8 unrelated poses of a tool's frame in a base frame.
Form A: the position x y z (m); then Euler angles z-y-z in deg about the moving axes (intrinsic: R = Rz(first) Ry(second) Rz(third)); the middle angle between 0 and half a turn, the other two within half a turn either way.
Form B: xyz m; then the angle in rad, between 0 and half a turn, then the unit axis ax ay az. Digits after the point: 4 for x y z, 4 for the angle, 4 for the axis.
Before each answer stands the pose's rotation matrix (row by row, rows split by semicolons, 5 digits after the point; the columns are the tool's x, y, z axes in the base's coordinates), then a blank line. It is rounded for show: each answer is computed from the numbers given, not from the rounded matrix.
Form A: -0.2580, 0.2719, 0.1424, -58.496, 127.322, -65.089
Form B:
-0.90673 0.07178 0.41556; -0.25621 0.68894 -0.67803; -0.33496 -0.72125 -0.60629

-0.2580, 0.2719, 0.1424, 2.7190, -0.0527, 0.9150, -0.3999
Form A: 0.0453, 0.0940, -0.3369, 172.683, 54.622, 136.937
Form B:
0.33259 0.48515 -0.80871; -0.73111 0.67431 0.10384; 0.59570 0.55672 0.57897

0.0453, 0.0940, -0.3369, 1.2735, 0.2368, -0.7344, -0.6360
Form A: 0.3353, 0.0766, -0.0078, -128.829, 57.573, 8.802
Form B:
-0.21305 0.82129 -0.52923; -0.50875 -0.55569 -0.65755; -0.83413 0.12916 0.53622

0.3353, 0.0766, -0.0078, 2.2348, 0.4995, 0.1936, -0.8444
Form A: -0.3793, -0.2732, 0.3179, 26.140, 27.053, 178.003
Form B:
-0.81436 0.41244 0.40830; -0.36084 -0.91085 0.20038; 0.45454 0.01585 0.89059

-0.3793, -0.2732, 0.3179, 2.7321, -0.2317, -0.0581, -0.9710
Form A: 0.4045, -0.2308, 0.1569, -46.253, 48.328, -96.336
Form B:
-0.76872 0.37721 0.51651; -0.63425 -0.55368 -0.53961; 0.08243 -0.74240 0.66487

0.4045, -0.2308, 0.1569, 2.5477, -0.1812, 0.3878, -0.9037
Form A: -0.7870, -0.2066, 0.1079, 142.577, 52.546, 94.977
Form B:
-0.56350 0.53385 -0.63045; -0.82324 -0.29926 0.48241; 0.06887 0.79085 0.60812

-0.7870, -0.2066, 0.1079, 2.2489, 0.1980, -0.4490, -0.8713
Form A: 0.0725, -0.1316, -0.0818, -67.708, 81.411, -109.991
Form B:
-0.88888 -0.26308 0.37507; -0.30923 -0.25954 -0.91489; 0.33804 -0.92921 0.14935

0.0725, -0.1316, -0.0818, 3.1111, -0.2352, 0.6083, -0.7580
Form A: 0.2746, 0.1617, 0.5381, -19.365, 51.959, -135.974
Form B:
-0.64846 0.16562 0.74301; -0.50875 -0.82035 -0.26115; 0.56628 -0.54735 0.61623

0.2746, 0.1617, 0.5381, 2.7553, -0.3798, 0.2345, -0.8949
